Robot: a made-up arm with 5 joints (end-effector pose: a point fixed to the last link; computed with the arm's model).
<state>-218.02 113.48 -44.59 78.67 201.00</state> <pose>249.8 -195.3 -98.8 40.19 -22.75 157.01</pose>
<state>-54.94 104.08 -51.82 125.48 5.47</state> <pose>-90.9 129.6 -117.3 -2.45 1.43 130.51</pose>
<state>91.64 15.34 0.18 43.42 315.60</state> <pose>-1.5 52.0 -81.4 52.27 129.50 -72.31</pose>
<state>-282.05 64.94 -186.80 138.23 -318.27</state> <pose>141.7 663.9 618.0 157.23 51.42 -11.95</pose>
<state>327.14 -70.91 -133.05 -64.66 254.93</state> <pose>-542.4 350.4 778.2 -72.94 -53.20 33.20</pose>
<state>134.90 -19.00 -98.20 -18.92 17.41</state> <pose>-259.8 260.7 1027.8 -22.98 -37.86 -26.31</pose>
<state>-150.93 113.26 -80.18 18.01 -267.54</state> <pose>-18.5 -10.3 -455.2 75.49 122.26 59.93</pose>
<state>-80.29 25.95 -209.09 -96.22 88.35</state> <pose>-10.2 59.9 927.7 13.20 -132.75 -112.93</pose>
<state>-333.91 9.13 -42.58 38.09 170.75</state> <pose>479.1 234.6 100.8 53.24 -167.13 1.04</pose>
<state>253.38 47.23 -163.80 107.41 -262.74</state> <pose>-206.6 -692.0 691.2 -36.97 -174.82 14.27</pose>
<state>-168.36 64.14 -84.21 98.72 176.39</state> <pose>-455.2 -93.8 -153.1 -134.24 -17.97 -110.68</pose>
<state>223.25 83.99 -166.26 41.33 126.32</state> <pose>-661.8 -622.6 301.4 -109.61 -123.74 61.45</pose>
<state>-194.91 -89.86 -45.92 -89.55 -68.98</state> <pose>119.0 -31.7 807.8 -22.47 44.04 -79.14</pose>
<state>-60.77 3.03 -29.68 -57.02 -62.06</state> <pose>242.9 -434.1 235.3 99.54 1.12 42.64</pose>
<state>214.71 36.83 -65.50 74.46 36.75</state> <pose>-433.6 -300.4 -21.2 2.47 138.99 34.28</pose>
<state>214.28 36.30 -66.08 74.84 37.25</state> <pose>-441.9 -301.2 -12.9 3.62 139.68 33.88</pose>
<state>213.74 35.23 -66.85 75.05 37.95</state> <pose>-454.6 -303.7 1.9 5.19 141.21 32.95</pose>
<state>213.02 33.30 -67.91 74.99 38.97</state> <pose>-474.1 -308.1 27.3 7.49 144.05 31.17</pose>
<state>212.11 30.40 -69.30 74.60 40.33</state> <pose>-500.0 -313.8 66.1 10.66 148.32 28.29</pose>
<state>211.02 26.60 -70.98 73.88 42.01</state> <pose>-529.8 -318.6 119.0 14.79 153.79 24.20</pose>
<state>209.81 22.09 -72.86 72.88 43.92</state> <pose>-559.2 -320.4 184.7 19.80 160.03 18.90</pose>
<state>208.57 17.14 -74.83 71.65 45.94</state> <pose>-583.8 -317.9 260.0 25.43 166.51 12.48</pose>
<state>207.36 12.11 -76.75 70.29 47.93</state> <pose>-600.3 -310.7 338.9 31.33 172.63 5.29</pose>
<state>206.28 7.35 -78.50 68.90 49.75</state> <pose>-607.7 -300.1 414.7 -36.25 -174.49 2.15</pose>
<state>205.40 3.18 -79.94 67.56 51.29</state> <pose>-607.2 -288.3 480.9 -38.66 -168.19 8.61</pose>
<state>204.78 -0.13 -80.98 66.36 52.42</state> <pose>-602.1 -278.0 532.6 -40.12 -163.08 13.56</pose>
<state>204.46 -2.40 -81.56 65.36 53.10</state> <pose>-596.1 -271.1 566.6 -40.73 -159.55 16.89</pose>
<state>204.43 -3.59 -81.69 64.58 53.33</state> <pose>-591.8 -268.9 583.0 -40.64 -157.70 18.67</pose>
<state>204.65 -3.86 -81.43 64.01 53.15</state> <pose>-590.2 -270.8 584.3 -39.96 -157.36 19.15</pose>
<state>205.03 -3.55 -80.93 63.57 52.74</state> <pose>-590.3 -275.6 576.2 -38.95 -157.94 18.84</pose>
